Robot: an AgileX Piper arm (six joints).
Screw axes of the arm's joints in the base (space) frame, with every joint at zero. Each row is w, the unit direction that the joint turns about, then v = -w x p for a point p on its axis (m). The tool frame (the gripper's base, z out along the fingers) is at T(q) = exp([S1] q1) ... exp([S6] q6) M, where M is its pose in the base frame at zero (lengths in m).
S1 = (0, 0, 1, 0, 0, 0)
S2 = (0, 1, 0, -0.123, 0, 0)
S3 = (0, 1, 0, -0.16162, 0, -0.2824)
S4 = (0.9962, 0, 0.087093, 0, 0.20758, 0)
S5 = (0, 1, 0, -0.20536, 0, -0.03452)
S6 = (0.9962, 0, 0.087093, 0, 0.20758, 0)
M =
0.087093 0 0.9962 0.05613
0 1 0 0
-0.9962 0 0.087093 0.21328
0 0 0 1
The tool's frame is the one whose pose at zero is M.
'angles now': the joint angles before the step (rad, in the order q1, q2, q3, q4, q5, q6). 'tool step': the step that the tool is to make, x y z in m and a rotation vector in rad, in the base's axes. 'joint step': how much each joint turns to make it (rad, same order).
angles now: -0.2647, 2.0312, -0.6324, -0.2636, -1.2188, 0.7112
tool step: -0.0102, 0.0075, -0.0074, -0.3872, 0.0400, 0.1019
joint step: -0.0001, -0.0001, 0.0419, -0.0566, 0.0010, -0.3881
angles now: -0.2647, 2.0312, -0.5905, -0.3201, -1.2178, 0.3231
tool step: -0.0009, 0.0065, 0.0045, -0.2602, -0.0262, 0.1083
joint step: -0.0002, -0.0172, 0.0024, -0.0764, 0.0014, -0.2428
